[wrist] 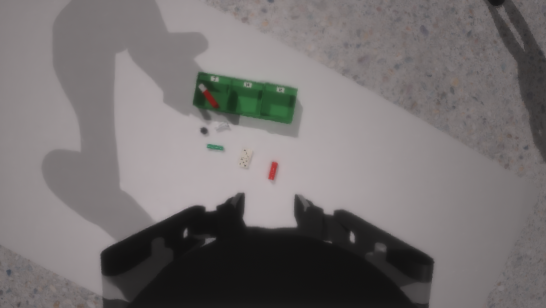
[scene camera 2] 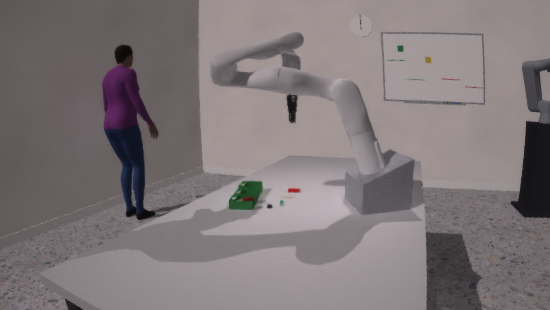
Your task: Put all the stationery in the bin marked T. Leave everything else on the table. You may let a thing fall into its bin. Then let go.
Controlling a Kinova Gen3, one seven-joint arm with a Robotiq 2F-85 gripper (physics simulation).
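Where they show: gripper, fingertip midpoint: (wrist: 269, 203) (scene camera 2: 292, 122); arm's base at its link origin: (scene camera 2: 373, 168).
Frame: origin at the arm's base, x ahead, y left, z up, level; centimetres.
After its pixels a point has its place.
A green box (scene camera 2: 243, 205) {x 43.2, y 15.1, z -11.8 cm} (wrist: 262, 117) {x 44.5, y -2.8, z -10.9 cm} with three compartments stands on the table. A red stick with a white end (wrist: 210, 97) {x 43.8, y 11.1, z -10.4 cm} (scene camera 2: 247, 199) {x 43.2, y 11.5, z -10.7 cm} lies slantwise in the compartment at its left end in the wrist view, whose label is blurred. My gripper (wrist: 269, 203) {x 32.5, y -9.4, z 15.1 cm} (scene camera 2: 292, 121) {x 32.5, y -9.4, z 15.1 cm} is open and empty, high above the table. Beside the box lie a small black thing (wrist: 204, 131) {x 35.2, y 9.9, z -12.6 cm} (scene camera 2: 269, 206) {x 35.1, y 11.0, z -12.7 cm}, a grey piece (wrist: 223, 127) {x 38.2, y 5.7, z -12.5 cm}, a small green bar (wrist: 215, 147) {x 32.5, y 5.6, z -12.4 cm} (scene camera 2: 281, 203) {x 31.8, y 7.6, z -12.4 cm}, a white domino (wrist: 245, 158) {x 32.9, y -2.8, z -12.7 cm} (scene camera 2: 288, 197) {x 32.1, y -1.6, z -12.9 cm} and a small red bar (wrist: 273, 171) {x 32.8, y -11.0, z -12.0 cm} (scene camera 2: 294, 190) {x 32.4, y -10.3, z -12.5 cm}.
The box stands near the long edge of the table (scene camera 2: 350, 270) {x 0.6, y 49.4, z -13.4 cm} (wrist: 400, 165) {x 48.5, y -44.1, z -13.3 cm}. The arm's grey base block (scene camera 2: 382, 187) {x -4.0, y 8.4, z -4.4 cm} stands on the table at the right. A person in a purple top (scene camera 2: 120, 102) stands beyond the table at the left. Arm shadows cross the table.
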